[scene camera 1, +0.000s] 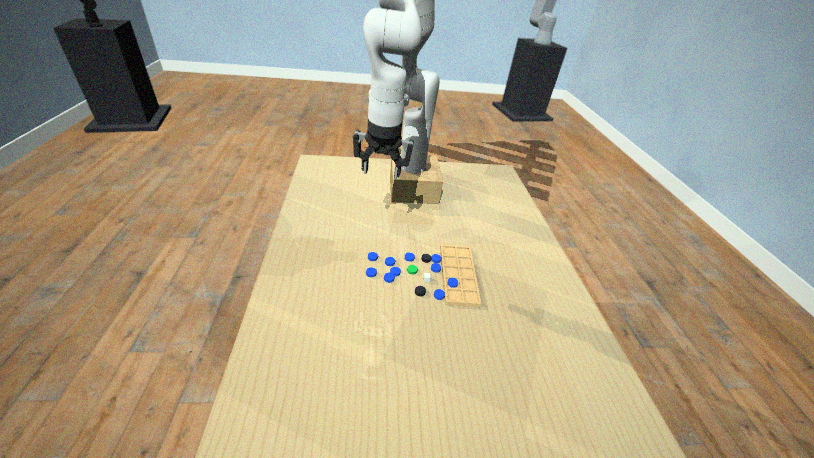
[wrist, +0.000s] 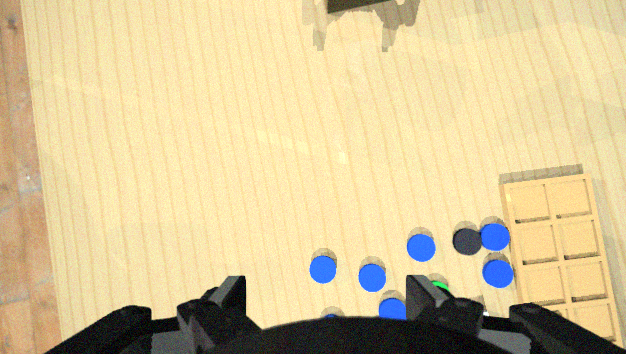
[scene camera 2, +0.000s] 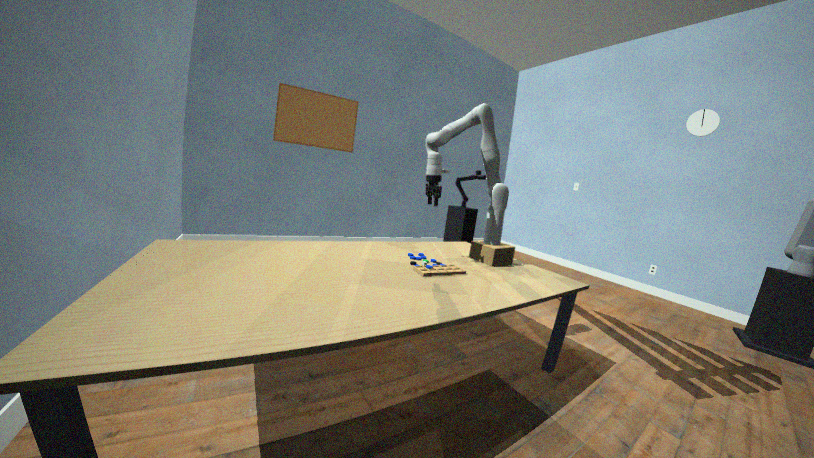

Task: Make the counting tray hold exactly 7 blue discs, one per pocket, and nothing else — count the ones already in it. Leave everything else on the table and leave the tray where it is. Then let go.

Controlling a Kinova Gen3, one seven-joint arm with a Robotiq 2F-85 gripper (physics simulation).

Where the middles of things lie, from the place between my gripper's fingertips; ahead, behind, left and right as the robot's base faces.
The wooden counting tray (scene camera 1: 457, 262) is 13 cm ahead of my hand, 21 cm to the left of it and 26 cm below it.
